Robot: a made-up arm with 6 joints.
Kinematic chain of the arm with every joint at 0, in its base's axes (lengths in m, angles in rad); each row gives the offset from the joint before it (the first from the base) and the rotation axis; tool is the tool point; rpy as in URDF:
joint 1: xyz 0 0 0.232 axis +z
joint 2: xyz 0 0 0 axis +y
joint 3: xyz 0.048 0 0.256 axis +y
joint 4: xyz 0.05 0 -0.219 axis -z
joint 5: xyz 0 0 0 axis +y
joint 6: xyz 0.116 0 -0.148 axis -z
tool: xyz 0 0 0 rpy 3.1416 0 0
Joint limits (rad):
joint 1: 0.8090..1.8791
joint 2: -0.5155..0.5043
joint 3: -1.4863..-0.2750
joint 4: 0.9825..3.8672
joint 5: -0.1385..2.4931
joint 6: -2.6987..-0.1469
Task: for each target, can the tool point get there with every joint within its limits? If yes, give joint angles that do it. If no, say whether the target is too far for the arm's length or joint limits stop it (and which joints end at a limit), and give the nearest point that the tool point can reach.
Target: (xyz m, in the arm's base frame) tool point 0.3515 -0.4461 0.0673
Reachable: no: joint limits stop it (at a limit: joint 1, joint 2, joint 3, joint 5) | nearest point 0.1537 -0.0229 0.0918 | short by 0.468 m
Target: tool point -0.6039 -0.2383 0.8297
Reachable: no: too far | nearest point -0.1839 0.0007 0.6732 | short by 0.508 m
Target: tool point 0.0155 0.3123 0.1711
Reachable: yes | joints 1.0959 0.2015 -0.6761 1.4012 1.4350 -2.1257
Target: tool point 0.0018 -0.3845 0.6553
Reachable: no: joint limits stop it (at a limit: joint 1, joint 2, joint 3, joint 4, joint 5) | nearest point 0.0827 -0.0881 0.7189 | short by 0.314 m
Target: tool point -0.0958 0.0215 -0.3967
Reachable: no: joint limits stop it (at a limit: joint 1, joint 2, joint 3) | nearest point -0.0638 0.1159 0.0253 | short by 0.434 m
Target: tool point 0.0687 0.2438 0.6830
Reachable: yes | joints 0.9693 -0.4154 -1.1453 2.6460 1.8066 -1.4445
